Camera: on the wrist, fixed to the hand. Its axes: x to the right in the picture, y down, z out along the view.
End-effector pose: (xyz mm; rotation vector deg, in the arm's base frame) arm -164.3 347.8 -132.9 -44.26 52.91 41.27
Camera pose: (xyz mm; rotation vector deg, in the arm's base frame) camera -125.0 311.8 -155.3 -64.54 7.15 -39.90
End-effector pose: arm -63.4 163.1 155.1 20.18 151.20 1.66
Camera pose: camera -109.1 127.9 157.9 -94.87 125.09 -31.95
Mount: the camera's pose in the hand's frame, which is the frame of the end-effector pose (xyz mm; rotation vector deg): 28.9 -44.9 -22.1 4.69 -0.26 -90.33
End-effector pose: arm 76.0 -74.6 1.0 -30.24 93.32 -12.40
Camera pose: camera 62.5 -130.7 -2.0 -93.94 48.61 -80.28
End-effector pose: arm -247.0 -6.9 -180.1 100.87 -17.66 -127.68
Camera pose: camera -235.7 25.2 -226.8 -71.47 -46.13 90.11
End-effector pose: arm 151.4 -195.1 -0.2 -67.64 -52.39 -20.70
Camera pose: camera 147.8 -226.0 48.5 -8.19 -97.73 -87.83
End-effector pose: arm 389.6 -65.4 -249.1 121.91 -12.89 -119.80
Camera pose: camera 412.3 -27.6 -286.4 -77.87 -59.62 76.28
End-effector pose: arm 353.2 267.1 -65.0 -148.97 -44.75 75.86
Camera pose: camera 367.0 322.7 -57.5 -61.20 -113.17 40.38
